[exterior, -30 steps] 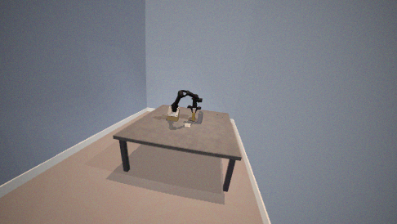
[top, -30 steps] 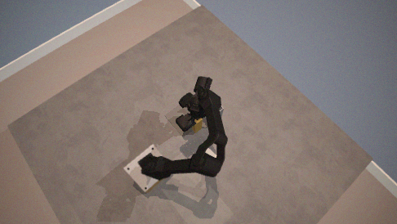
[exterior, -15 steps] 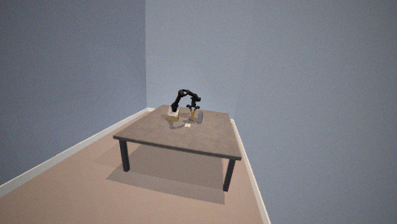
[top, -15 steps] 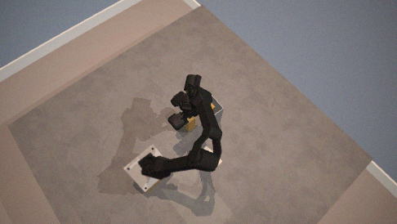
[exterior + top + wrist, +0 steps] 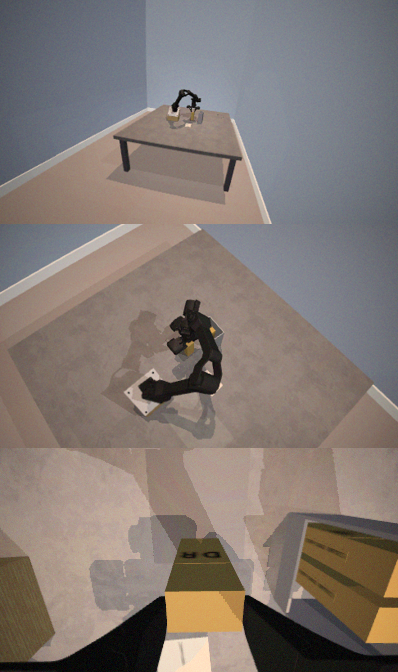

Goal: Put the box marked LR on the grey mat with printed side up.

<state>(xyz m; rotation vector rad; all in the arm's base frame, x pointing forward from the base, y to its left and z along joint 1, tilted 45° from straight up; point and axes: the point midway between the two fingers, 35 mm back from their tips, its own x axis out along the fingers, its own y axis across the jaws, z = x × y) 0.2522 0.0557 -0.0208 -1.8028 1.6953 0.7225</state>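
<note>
The grey mat lies 60 mm to the left of my gripper tip and 120 mm below it.
</note>
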